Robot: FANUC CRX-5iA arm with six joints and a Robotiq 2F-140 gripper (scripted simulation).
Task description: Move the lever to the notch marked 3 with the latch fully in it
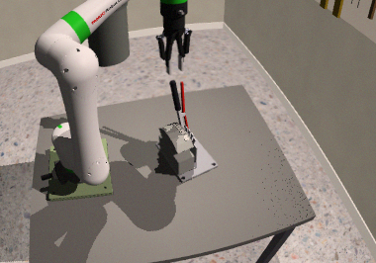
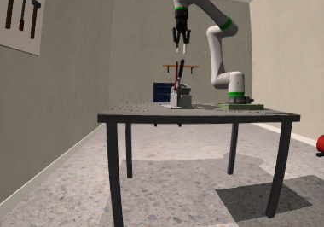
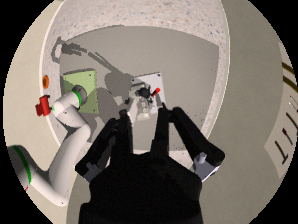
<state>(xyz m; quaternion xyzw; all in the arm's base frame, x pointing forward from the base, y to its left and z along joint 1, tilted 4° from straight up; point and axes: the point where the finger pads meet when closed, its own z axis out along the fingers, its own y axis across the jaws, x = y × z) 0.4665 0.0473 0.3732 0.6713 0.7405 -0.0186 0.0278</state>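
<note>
Now: the red bar 2 cm ahead of my hand, 4 cm to the right of it and 21 cm below it.
</note>
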